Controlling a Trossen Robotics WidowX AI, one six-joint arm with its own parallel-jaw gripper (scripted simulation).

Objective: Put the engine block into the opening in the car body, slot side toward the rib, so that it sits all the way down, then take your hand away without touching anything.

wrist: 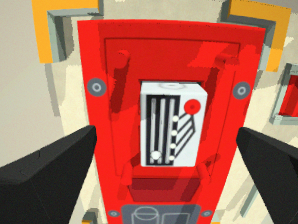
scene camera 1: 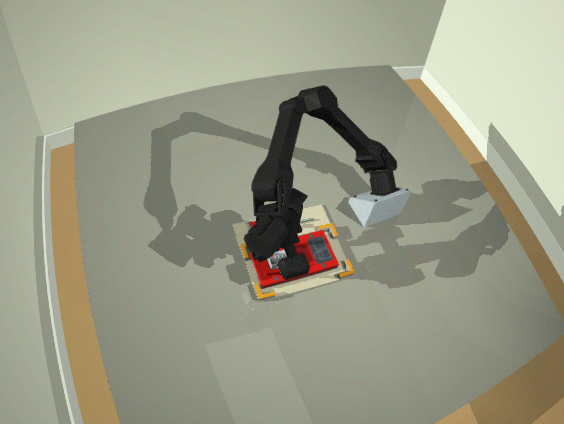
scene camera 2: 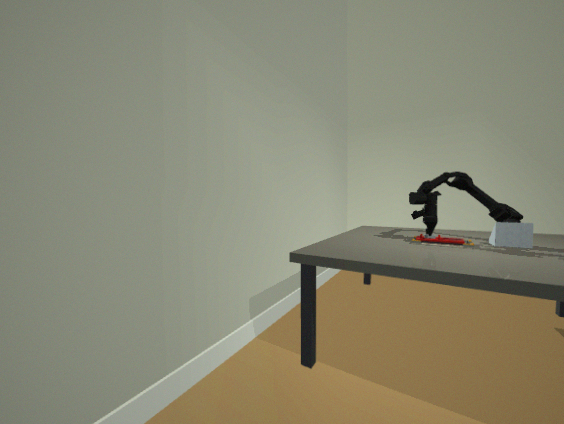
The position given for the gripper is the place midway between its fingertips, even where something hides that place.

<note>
The gripper (scene camera 1: 279,258) is open and holds nothing. Further things: an engine block (wrist: 172,112) and a red car body (wrist: 116,55).
The gripper shows as well in the wrist view (wrist: 168,133).
</note>
